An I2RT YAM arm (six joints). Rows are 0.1 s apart.
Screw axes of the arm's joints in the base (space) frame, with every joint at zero. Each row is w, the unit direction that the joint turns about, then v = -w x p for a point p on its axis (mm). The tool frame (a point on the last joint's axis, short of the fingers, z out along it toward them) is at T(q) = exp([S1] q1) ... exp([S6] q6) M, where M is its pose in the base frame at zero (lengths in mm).
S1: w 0 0 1 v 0 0 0
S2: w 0 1 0 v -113.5 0 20
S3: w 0 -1 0 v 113.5 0 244
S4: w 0 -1 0 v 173.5 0 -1
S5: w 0 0 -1 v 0 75 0
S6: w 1 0 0 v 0 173.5 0
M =
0 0 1 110.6
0 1 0 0
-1 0 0 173.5
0 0 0 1
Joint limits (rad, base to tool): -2.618..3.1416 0..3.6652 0..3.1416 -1.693..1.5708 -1.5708..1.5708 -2.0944..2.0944
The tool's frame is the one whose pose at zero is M.
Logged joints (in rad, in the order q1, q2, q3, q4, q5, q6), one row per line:
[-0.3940, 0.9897, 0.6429, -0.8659, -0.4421, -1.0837]
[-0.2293, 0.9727, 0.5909, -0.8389, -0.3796, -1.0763]
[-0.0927, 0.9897, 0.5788, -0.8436, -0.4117, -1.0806]
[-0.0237, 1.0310, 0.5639, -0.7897, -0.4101, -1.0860]
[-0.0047, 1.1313, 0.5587, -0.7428, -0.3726, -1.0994]
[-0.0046, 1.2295, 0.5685, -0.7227, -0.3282, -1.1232]
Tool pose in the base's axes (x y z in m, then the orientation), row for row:
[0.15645, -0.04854, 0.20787, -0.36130, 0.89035, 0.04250, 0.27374]
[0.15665, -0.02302, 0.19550, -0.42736, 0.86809, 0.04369, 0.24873]
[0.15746, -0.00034, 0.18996, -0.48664, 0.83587, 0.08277, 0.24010]
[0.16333, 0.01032, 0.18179, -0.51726, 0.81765, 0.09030, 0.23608]
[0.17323, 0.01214, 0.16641, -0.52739, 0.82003, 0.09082, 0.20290]
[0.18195, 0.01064, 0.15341, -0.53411, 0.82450, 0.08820, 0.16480]
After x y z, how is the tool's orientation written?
As a quaternion, x y z w.
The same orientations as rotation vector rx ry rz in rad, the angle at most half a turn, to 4 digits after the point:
[-0.9718, 2.3948, 0.1143]
[-1.1643, 2.3651, 0.1190]
[-1.3318, 2.2875, 0.2265]
[-1.4186, 2.2424, 0.2476]
[-1.4719, 2.2887, 0.2535]
[-1.5219, 2.3494, 0.2513]

